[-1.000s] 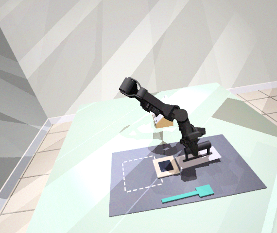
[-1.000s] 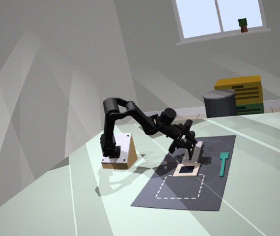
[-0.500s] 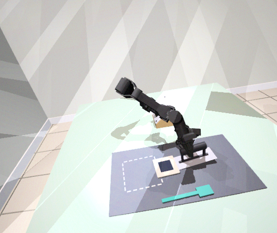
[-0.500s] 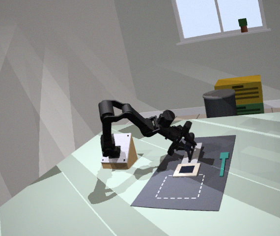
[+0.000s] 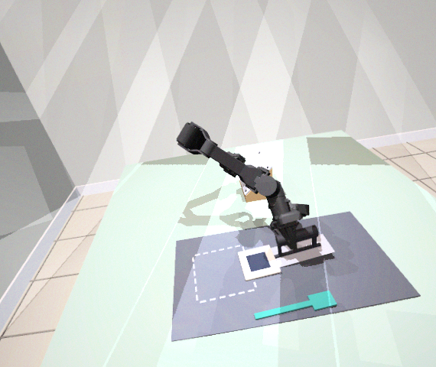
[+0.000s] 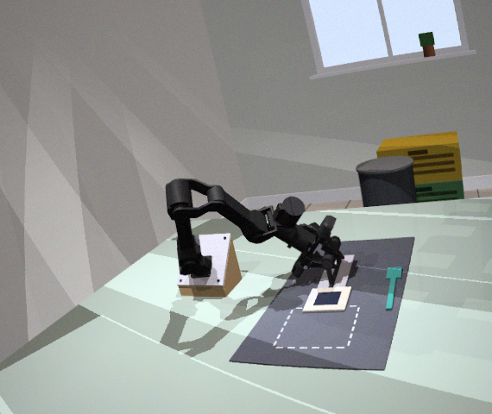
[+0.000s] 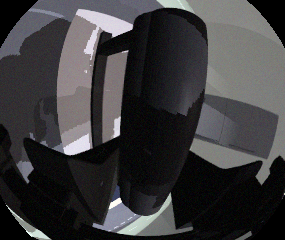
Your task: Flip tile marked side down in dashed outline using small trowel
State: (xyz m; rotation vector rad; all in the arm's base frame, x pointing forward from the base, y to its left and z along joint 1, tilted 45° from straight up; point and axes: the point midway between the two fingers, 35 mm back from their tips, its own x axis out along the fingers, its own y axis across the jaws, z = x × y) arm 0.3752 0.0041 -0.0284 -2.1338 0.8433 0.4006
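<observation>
The dark mat is 7 cm below my gripper tip and 5 cm to the right of it. Also, from my gripper tip: teal trowel 14 cm ahead, 5 cm below, 3 cm to the right; then tile 10 cm to the right, 5 cm below, 2 cm behind.
</observation>
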